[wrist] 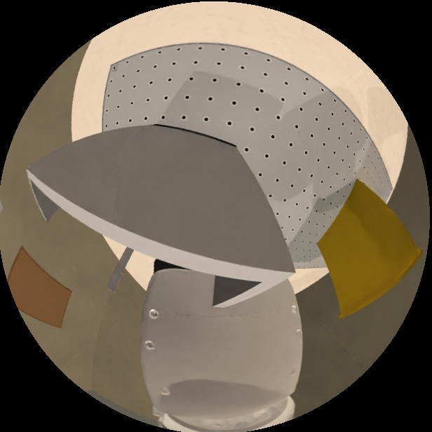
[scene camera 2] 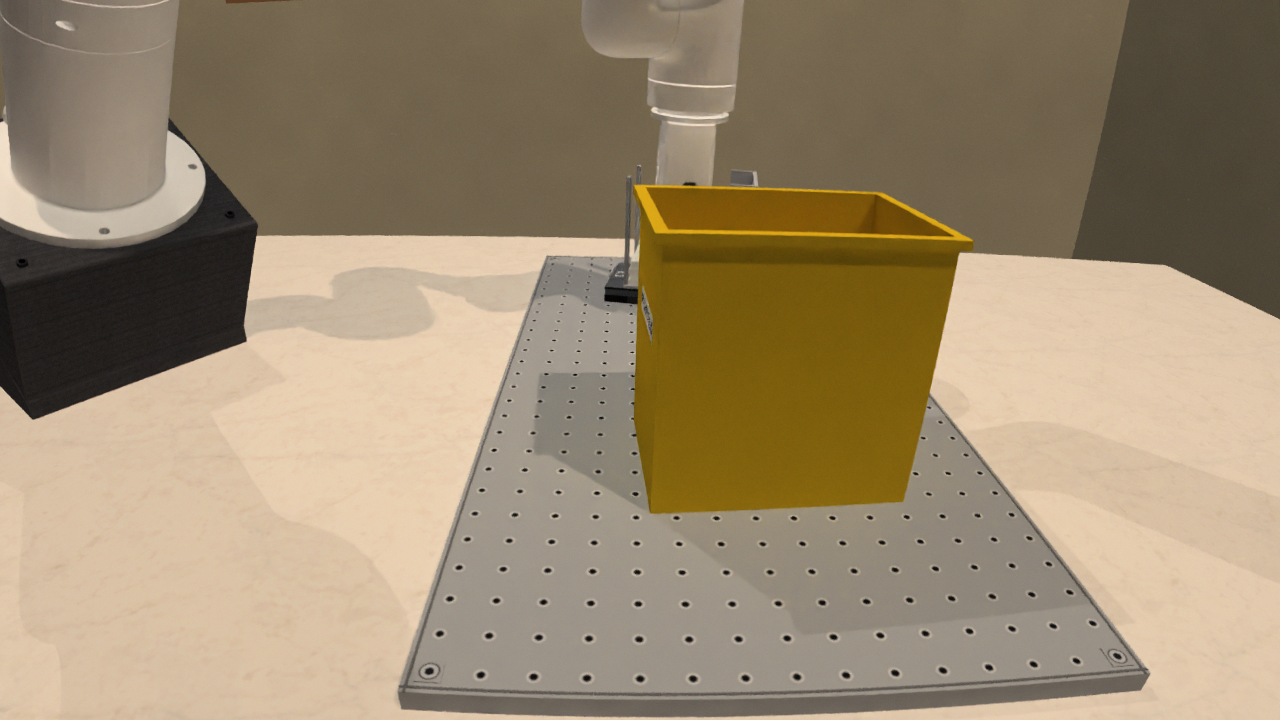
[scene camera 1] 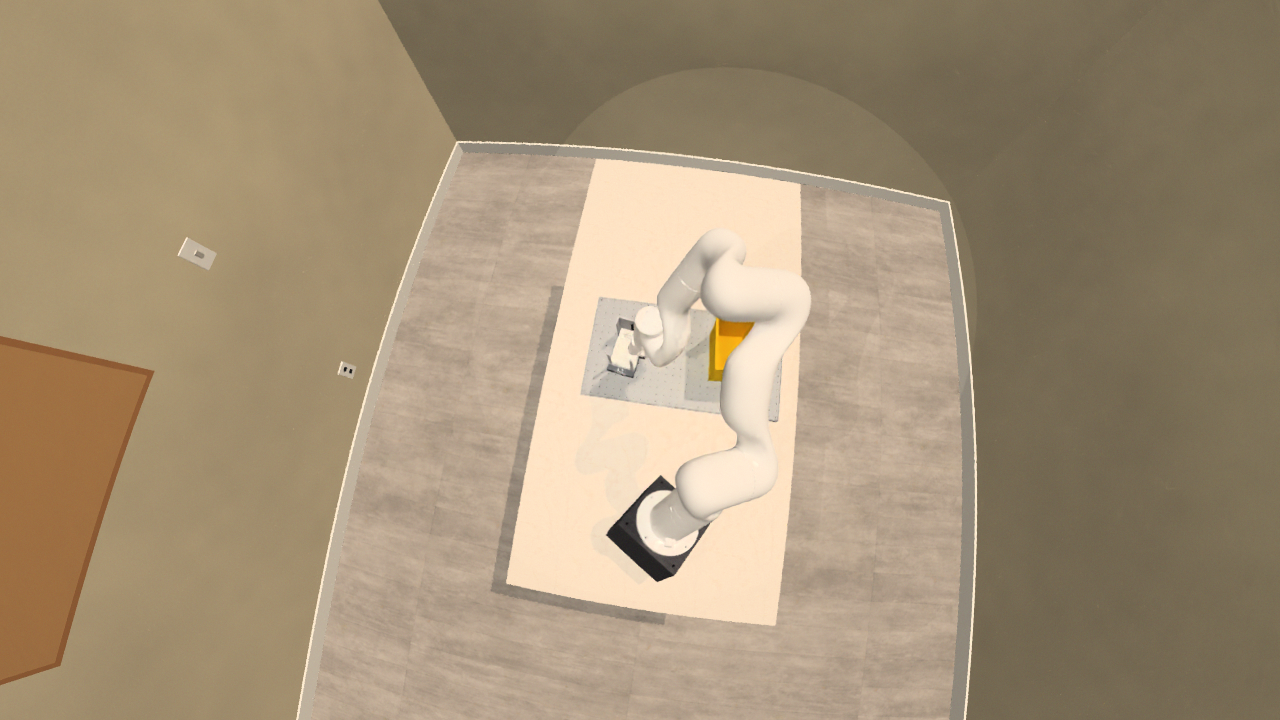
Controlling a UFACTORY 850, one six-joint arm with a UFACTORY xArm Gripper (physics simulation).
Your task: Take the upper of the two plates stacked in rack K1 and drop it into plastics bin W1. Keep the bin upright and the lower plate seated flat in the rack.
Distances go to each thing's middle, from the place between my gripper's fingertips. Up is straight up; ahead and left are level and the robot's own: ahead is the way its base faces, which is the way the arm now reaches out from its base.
Scene:
Right now my hand is 4 cm short of the yellow bin W1 (scene camera 2: pixel 787 339), 29 cm to the left of it and 5 cm below it.

